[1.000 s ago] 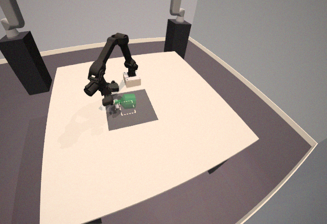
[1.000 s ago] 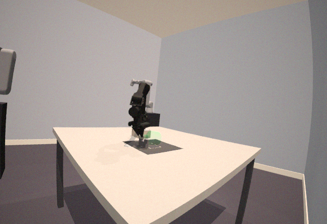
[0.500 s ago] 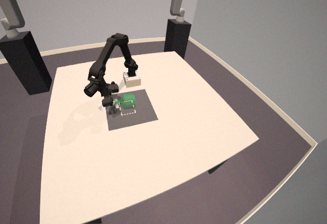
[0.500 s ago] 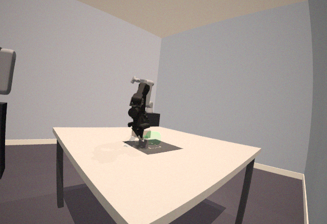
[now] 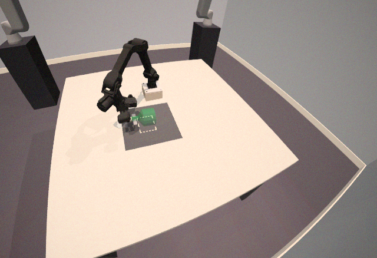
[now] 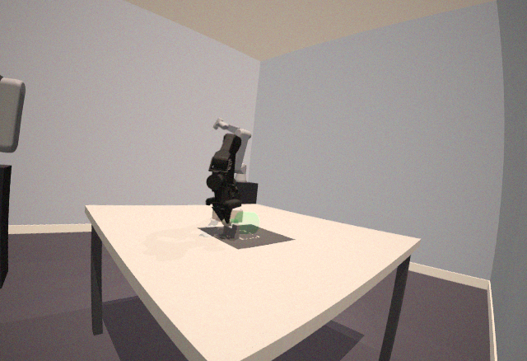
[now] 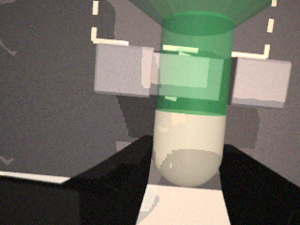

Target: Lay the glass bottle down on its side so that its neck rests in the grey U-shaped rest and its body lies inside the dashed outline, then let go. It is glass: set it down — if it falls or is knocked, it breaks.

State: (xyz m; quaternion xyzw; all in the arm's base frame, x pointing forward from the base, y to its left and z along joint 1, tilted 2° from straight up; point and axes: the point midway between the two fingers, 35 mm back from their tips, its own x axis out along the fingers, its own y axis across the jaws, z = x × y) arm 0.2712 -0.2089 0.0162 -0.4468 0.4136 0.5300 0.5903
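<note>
Now: the green glass bottle 5 cm to the left of my gripper tip. Also, from my gripper tip: dark grey mat 11 cm to the left, 6 cm below.
</note>
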